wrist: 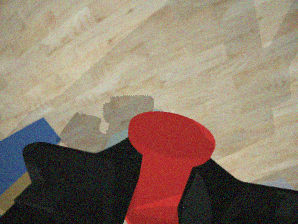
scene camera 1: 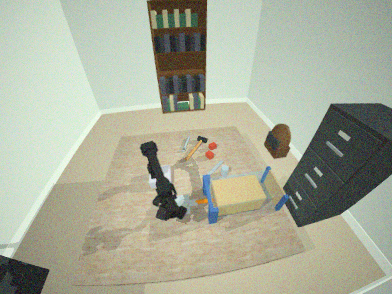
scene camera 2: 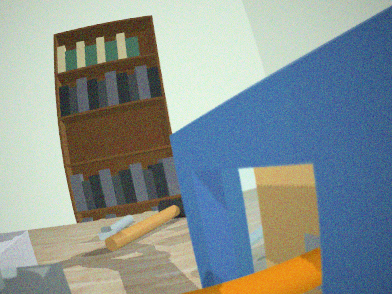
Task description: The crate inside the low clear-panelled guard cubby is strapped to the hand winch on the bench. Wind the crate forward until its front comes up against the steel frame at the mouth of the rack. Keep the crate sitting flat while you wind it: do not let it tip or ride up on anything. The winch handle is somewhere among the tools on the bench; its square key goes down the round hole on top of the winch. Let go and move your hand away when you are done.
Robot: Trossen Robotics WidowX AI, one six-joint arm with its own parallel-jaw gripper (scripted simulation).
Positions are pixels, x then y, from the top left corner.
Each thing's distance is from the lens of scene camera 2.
hammer (scene camera 2: pixel 169 208): 0.80 m
cubby (scene camera 2: pixel 239 185): 0.27 m
The marked spots on the cubby and the hammer are 0.54 m apart.
